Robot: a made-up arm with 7 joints. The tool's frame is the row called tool.
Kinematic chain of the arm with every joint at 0, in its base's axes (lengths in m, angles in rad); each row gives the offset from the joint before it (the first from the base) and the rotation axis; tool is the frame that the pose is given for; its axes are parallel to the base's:
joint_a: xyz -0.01 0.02 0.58 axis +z
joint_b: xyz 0 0.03 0.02 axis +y
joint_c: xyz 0 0 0.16 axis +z
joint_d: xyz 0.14 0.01 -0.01 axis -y
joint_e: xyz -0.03 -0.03 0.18 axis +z
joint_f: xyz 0 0.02 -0.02 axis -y
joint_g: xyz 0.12 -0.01 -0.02 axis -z
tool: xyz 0.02 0 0.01
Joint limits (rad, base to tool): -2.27..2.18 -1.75..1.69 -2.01..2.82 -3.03..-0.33 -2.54..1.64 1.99..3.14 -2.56..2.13
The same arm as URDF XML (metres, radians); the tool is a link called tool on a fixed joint. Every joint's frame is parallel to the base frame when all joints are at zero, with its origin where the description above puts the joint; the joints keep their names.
<robot name="arm">
  <joint name="tool_joint" type="fixed">
    <parent link="link7"/>
    <child link="tool"/>
    <origin xyz="0.02 0 0.01" rpy="0 0 0"/>
  </joint>
  <joint name="joint_g" type="revolute">
    <parent link="link6"/>
    <child link="link7"/>
    <origin xyz="0.12 -0.01 -0.02" rpy="0 0 0"/>
    <axis xyz="0 0 -1"/>
    <limit lower="-2.56" upper="2.13"/>
  </joint>
  <joint name="joint_f" type="revolute">
    <parent link="link5"/>
    <child link="link6"/>
    <origin xyz="0 0.02 -0.02" rpy="0 0 0"/>
    <axis xyz="0 -1 0"/>
    <limit lower="1.99" upper="3.14"/>
  </joint>
  <joint name="joint_e" type="revolute">
    <parent link="link4"/>
    <child link="link5"/>
    <origin xyz="-0.03 -0.03 0.18" rpy="0 0 0"/>
    <axis xyz="0 0 1"/>
    <limit lower="-2.54" upper="1.64"/>
  </joint>
  <joint name="joint_d" type="revolute">
    <parent link="link3"/>
    <child link="link4"/>
    <origin xyz="0.14 0.01 -0.01" rpy="0 0 0"/>
    <axis xyz="0 -1 0"/>
    <limit lower="-3.03" upper="-0.33"/>
  </joint>
  <joint name="joint_c" type="revolute">
    <parent link="link2"/>
    <child link="link3"/>
    <origin xyz="0 0 0.16" rpy="0 0 0"/>
    <axis xyz="0 0 1"/>
    <limit lower="-2.01" upper="2.82"/>
  </joint>
  <joint name="joint_b" type="revolute">
    <parent link="link1"/>
    <child link="link2"/>
    <origin xyz="0 0.03 0.02" rpy="0 0 0"/>
    <axis xyz="0 1 0"/>
    <limit lower="-1.75" upper="1.69"/>
  </joint>
  <joint name="joint_a" type="revolute">
    <parent link="base"/>
    <child link="link1"/>
    <origin xyz="-0.01 0.02 0.58" rpy="0 0 0"/>
    <axis xyz="0 0 1"/>
    <limit lower="-2.27" upper="2.18"/>
  </joint>
  <link name="base"/>
  <link name="link1"/>
  <link name="link2"/>
  <link name="link3"/>
  <link name="link4"/>
  <link name="link5"/>
  <link name="link6"/>
  <link name="link7"/>
  <link name="tool"/>
</robot>

